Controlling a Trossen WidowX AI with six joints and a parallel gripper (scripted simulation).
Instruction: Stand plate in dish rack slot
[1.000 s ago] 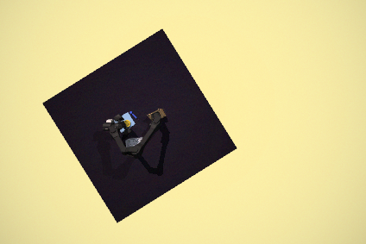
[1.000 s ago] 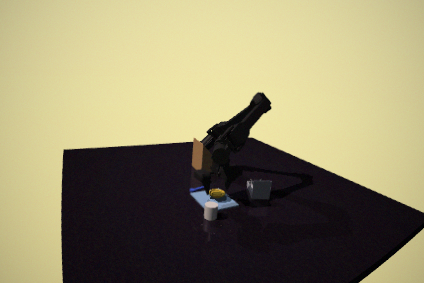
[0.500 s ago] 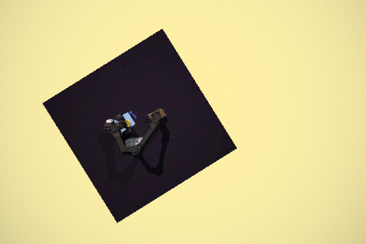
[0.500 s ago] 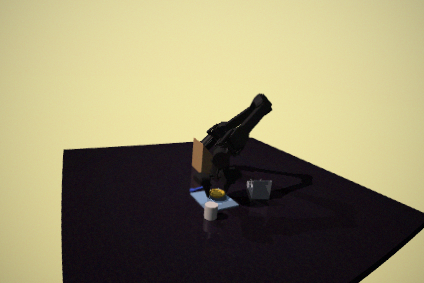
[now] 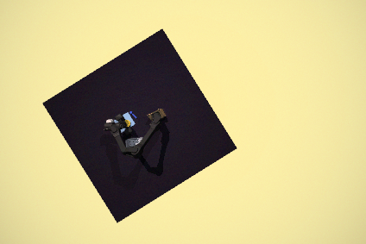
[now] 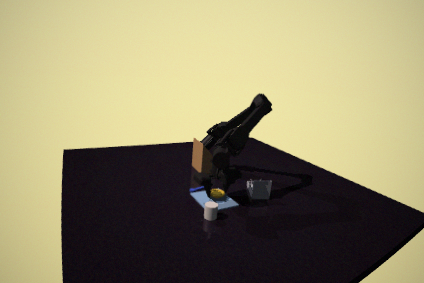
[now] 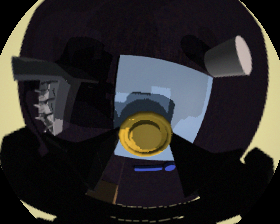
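My gripper tip is now 2 cm short of the light blue mat and 2 cm to the left of it. Also, from my gripper tip: yellow plate: 1 cm above; blue stick: 8 cm behind, 5 cm to the right; white cup: 13 cm ahead, 8 cm to the right, 2 cm above.
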